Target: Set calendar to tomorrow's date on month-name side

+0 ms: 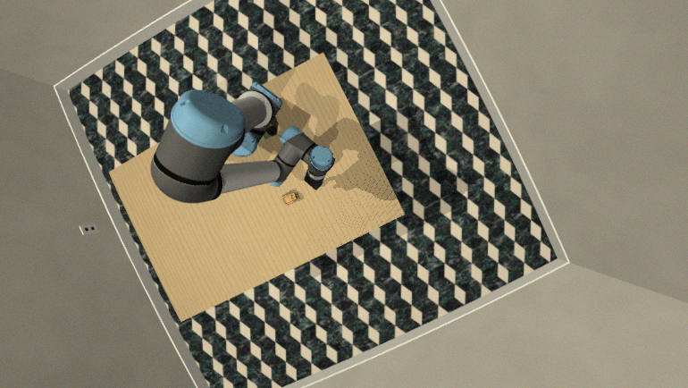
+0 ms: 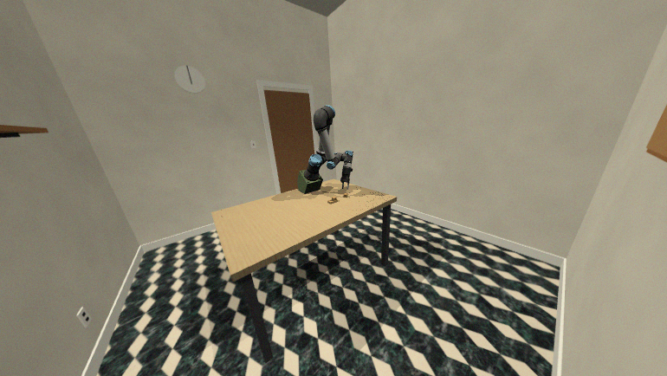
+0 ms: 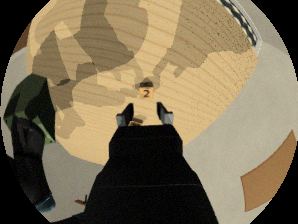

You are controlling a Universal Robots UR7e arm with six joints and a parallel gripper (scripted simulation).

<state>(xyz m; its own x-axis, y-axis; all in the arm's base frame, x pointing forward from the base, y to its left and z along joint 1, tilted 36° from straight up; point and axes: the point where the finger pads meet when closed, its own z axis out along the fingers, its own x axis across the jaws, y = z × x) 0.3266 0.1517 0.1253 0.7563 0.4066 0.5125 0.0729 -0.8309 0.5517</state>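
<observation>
Now: hand 80 mm above the wooden cube. Round my hand: wooden tray 10 mm ahead, 160 mm to the right, 80 mm below.
</observation>
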